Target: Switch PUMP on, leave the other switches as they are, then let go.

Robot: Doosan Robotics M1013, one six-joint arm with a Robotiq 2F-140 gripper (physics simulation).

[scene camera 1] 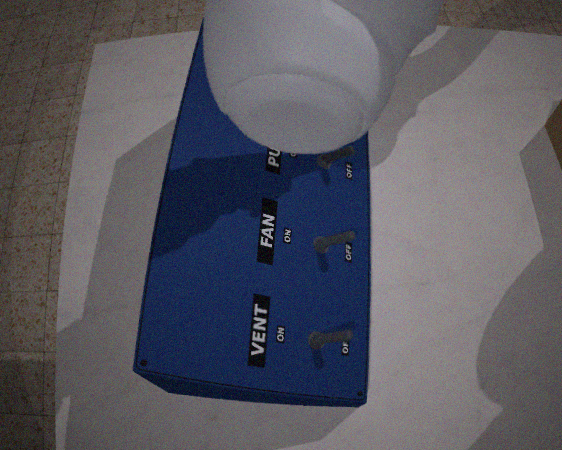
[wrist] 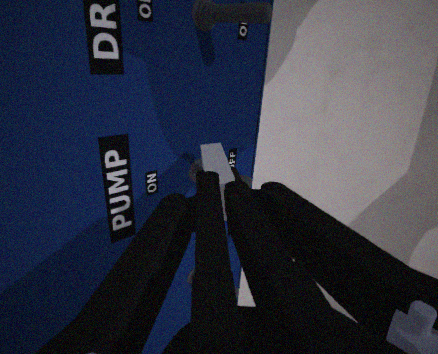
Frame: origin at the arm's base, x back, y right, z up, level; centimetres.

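Seen in the pictures: gripper, fingertip midpoint: (wrist: 211, 160).
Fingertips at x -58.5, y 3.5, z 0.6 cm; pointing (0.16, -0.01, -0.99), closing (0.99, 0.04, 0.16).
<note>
Offsets run from my fingertips to a thing's top centre. "spot": to the spot under its first point. Level surfaces: height alone.
The blue switch box (scene camera 1: 200, 310) (wrist: 50, 100) carries the PUMP label @(dx -7.1, dy -1.1, dz +1.4 cm) (scene camera 1: 273, 162) (wrist: 117, 187). The PUMP switch @(dx +1.1, dy -1.9, dz +1.6 cm) (scene camera 1: 340, 155) leans to its OFF side. In the wrist view its round base @(spot: dx -1.2, dy -1.4, dz -1.6 cm) (wrist: 194, 170) shows just left of the fingertips, which hide most of its lever. My gripper (wrist: 211, 160) is shut with nothing between the fingers, over the PUMP lever; whether it touches cannot be told. The arm hides the gripper in the scene view. The FAN switch @(dx +0.0, dy -13.8, dz +1.6 cm) (scene camera 1: 335, 241) and VENT switch @(dx -1.1, dy -25.8, dz +1.6 cm) (scene camera 1: 331, 337) lean to OFF.
A switch @(dx +2.1, dy +10.1, dz +1.6 cm) (wrist: 235, 12) beside the cut-off label "DR" @(spot: dx -6.2, dy +8.8, dz +1.0 cm) (wrist: 105, 37) leans right, away from its left-hand label. The white arm (scene camera 1: 295, 75) covers the upper part of the box in the scene view. The box stands on a pale surface @(dz -11.4 cm) (scene camera 1: 425, 250), with tiled floor (scene camera 1: 30, 200) at the left.
</note>
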